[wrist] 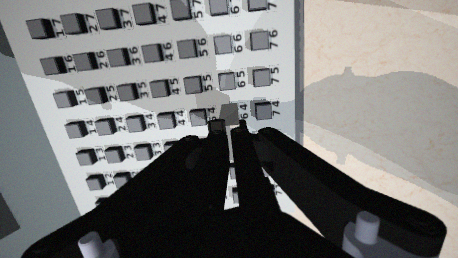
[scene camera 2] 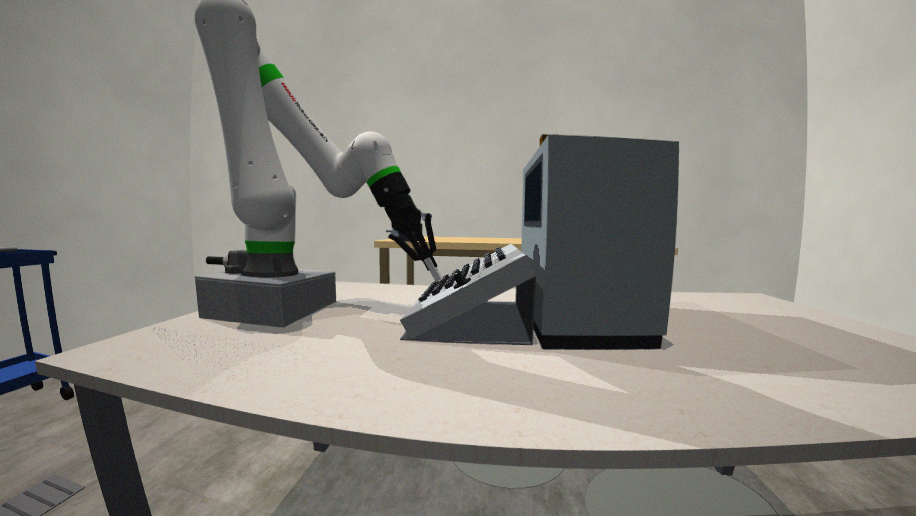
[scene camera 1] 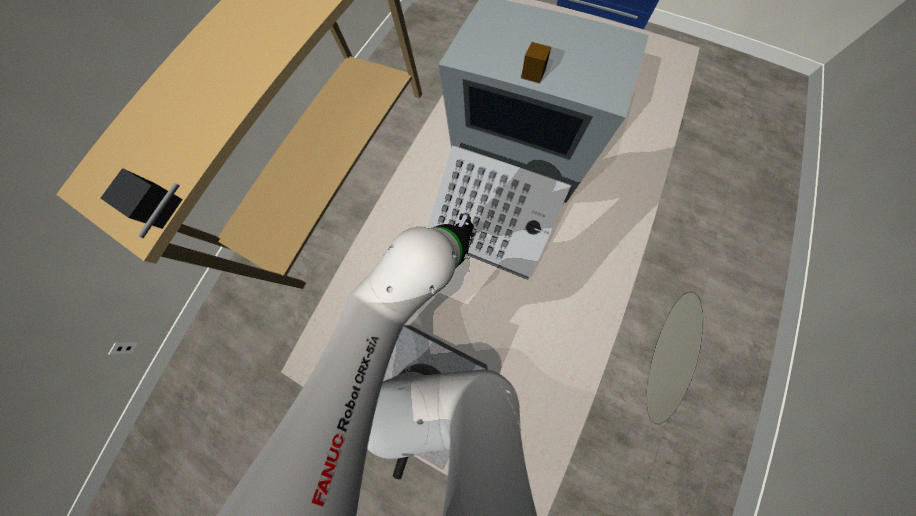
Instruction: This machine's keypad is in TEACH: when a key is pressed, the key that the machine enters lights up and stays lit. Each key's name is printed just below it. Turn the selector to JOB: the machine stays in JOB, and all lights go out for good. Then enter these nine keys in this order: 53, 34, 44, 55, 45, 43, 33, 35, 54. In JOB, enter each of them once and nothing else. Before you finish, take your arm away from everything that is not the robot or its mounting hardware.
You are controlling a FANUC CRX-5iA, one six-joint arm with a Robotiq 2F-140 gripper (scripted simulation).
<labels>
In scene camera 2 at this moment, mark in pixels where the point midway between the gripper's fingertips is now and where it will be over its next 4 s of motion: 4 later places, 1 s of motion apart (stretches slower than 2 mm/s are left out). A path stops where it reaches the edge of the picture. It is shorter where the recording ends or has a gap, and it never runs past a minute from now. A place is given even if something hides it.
The gripper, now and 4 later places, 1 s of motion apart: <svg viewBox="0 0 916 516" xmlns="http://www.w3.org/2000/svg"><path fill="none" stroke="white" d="M439 280L441 284L436 275L456 260L461 269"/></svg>
</labels>
